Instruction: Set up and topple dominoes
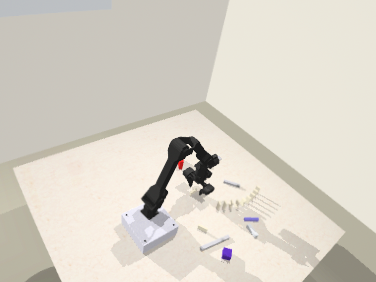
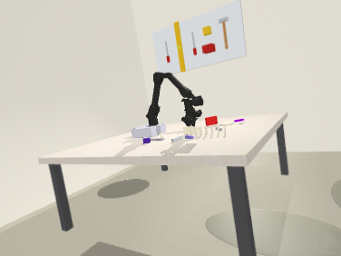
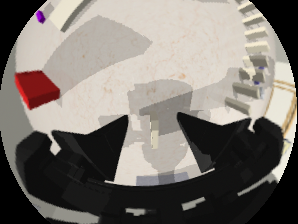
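Right now my gripper tip is 210 mm to the right of the red block, 90 mm short of it and 20 mm below it. Round my gripper tip: flat cream block: 220 mm ahead, 120 mm to the left; purple cube: 350 mm to the right, 170 mm behind, 10 mm above; grey bar: 270 mm to the right, 160 mm behind.
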